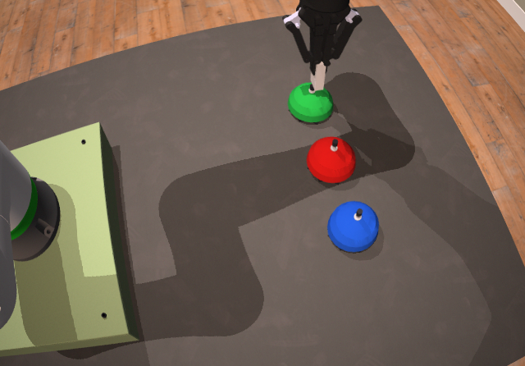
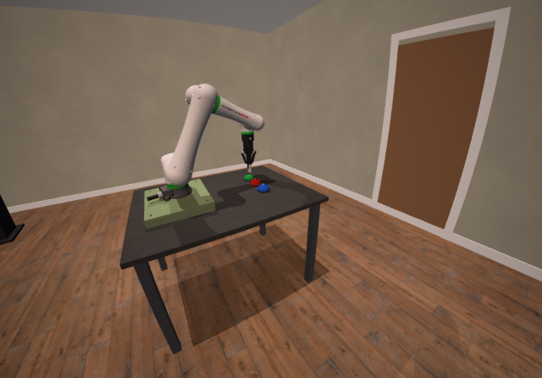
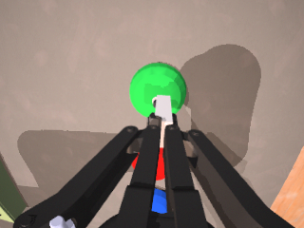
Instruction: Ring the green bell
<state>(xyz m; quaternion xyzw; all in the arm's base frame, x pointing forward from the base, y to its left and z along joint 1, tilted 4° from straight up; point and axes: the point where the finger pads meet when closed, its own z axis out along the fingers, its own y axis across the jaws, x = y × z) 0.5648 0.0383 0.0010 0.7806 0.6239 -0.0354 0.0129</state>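
My hand is 10 mm past the green bell and 60 mm above it. From my hand the other things lie so: red bell (40 mm behind, 120 mm to the right, 50 mm below); then blue bell (60 mm behind, 250 mm to the right, 50 mm below).
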